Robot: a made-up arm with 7 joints.
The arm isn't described. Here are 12 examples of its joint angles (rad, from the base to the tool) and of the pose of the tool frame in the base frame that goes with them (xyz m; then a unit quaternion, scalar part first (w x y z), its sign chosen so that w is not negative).
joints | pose
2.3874 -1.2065 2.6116 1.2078 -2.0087 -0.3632 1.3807 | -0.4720 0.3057 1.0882 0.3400 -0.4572 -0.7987 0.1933
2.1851 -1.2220 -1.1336 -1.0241 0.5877 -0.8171 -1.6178 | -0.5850 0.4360 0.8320 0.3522 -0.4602 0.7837 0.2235
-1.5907 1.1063 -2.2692 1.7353 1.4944 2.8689 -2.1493 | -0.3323 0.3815 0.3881 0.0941 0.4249 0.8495 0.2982
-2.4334 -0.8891 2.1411 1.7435 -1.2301 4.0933 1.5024 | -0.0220 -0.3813 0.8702 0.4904 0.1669 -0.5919 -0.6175
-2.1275 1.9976 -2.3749 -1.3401 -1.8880 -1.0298 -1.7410 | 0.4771 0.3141 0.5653 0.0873 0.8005 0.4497 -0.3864
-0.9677 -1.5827 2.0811 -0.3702 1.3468 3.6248 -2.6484 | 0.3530 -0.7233 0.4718 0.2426 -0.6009 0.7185 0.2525
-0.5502 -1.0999 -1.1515 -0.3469 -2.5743 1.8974 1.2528 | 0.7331 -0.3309 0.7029 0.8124 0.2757 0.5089 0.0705
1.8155 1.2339 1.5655 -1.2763 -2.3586 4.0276 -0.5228 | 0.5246 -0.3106 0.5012 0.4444 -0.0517 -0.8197 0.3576
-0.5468 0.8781 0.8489 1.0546 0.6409 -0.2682 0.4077 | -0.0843 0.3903 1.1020 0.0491 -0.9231 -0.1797 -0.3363
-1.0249 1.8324 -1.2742 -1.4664 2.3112 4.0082 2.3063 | -0.0178 0.5798 0.3673 0.3059 -0.5703 -0.5727 0.5032
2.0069 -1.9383 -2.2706 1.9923 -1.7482 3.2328 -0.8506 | 0.1726 0.5879 0.4538 0.2691 -0.4140 0.8384 -0.2308
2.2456 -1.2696 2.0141 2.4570 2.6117 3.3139 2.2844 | -0.1002 0.0534 0.6945 0.1596 -0.9230 0.2827 -0.2064
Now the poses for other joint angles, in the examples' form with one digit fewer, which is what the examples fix.
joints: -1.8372 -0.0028 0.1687 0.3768 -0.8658 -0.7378 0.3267
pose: -0.159 -0.126 1.353 0.314 0.190 -0.930 0.011
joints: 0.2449 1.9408 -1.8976 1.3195 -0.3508 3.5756 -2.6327
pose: -0.357 -0.478 0.086 0.518 0.338 -0.535 -0.576
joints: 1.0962 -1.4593 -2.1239 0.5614 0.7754 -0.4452 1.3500
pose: 0.715 0.531 0.708 0.319 0.674 -0.519 0.418
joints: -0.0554 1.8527 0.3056 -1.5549 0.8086 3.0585 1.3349
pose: -0.413 -0.180 0.024 0.168 -0.257 0.527 -0.793
